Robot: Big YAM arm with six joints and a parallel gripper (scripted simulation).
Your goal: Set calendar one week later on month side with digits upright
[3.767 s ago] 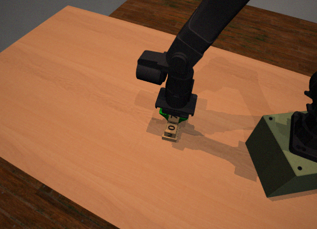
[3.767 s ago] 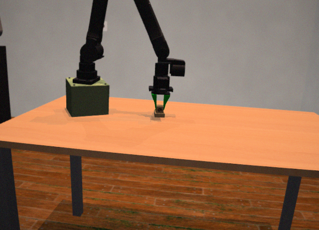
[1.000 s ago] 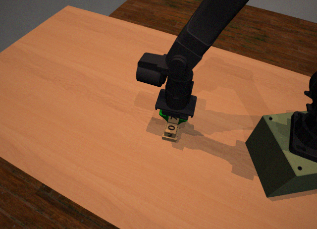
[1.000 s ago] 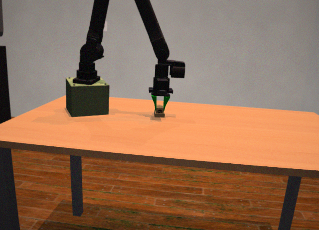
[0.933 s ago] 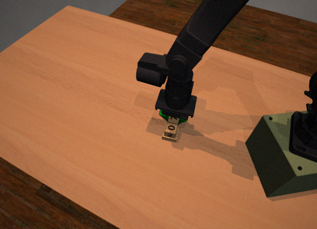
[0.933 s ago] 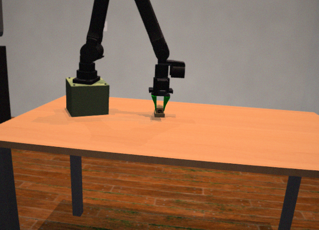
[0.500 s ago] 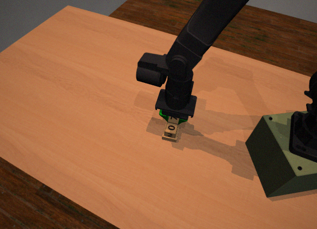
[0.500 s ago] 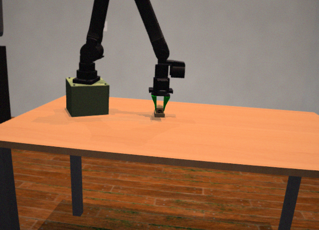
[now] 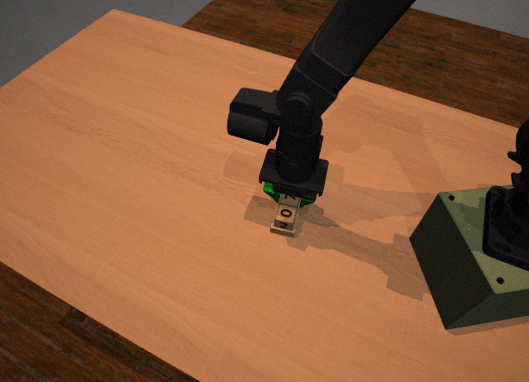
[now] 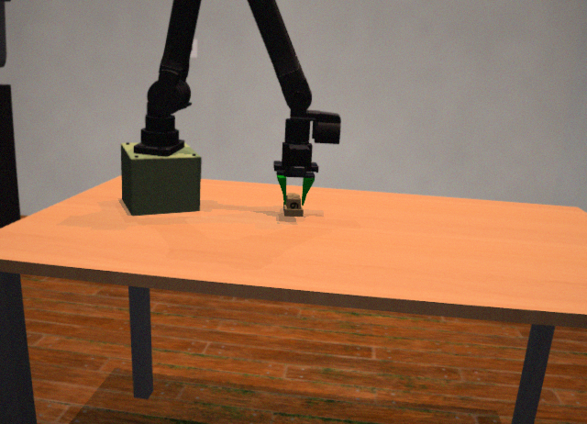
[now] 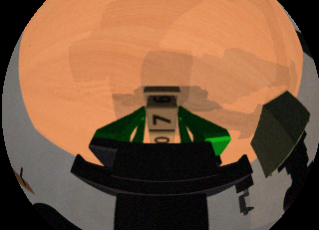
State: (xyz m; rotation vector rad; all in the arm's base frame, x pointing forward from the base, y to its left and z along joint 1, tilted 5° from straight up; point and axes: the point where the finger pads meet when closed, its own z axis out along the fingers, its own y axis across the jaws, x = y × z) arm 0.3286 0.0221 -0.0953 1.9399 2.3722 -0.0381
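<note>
The tray is 20 mm to the left of my hand and 20 mm below it.
</note>
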